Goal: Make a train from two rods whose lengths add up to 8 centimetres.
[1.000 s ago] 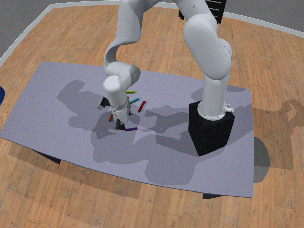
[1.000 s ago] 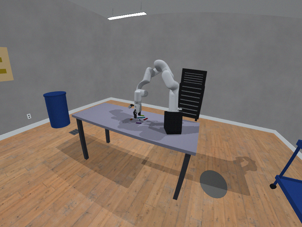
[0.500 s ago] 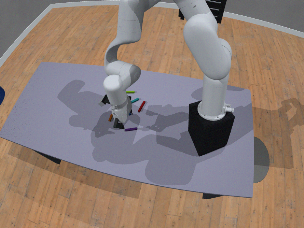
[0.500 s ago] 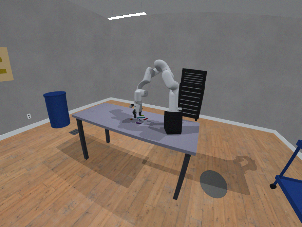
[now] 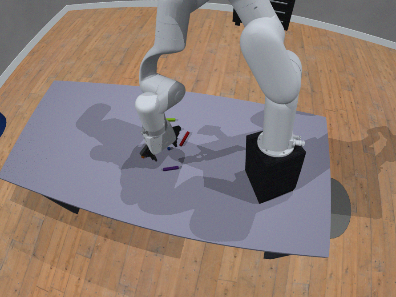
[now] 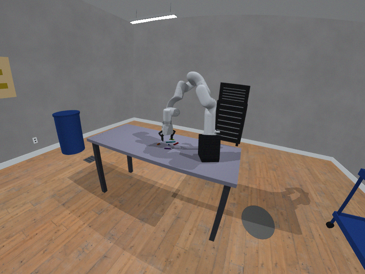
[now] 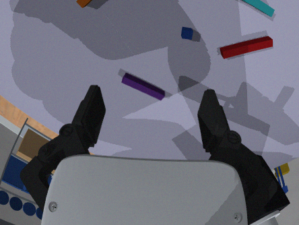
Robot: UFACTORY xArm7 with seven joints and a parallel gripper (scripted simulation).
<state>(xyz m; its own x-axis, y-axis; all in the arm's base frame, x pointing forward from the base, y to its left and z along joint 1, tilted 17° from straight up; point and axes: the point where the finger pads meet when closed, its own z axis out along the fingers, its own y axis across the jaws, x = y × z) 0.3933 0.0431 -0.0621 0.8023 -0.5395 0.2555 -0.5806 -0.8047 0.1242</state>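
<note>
Now: hand 8 cm above the small blue rod, 5 cm to the left of it and 1 cm short of it. From my hand the other things lie so: purple rod: 8 cm below, 3 cm to the left, 3 cm behind; red rod: 11 cm to the right, 8 cm below, 4 cm behind; orange rod: 10 cm ahead, 8 cm below.
</note>
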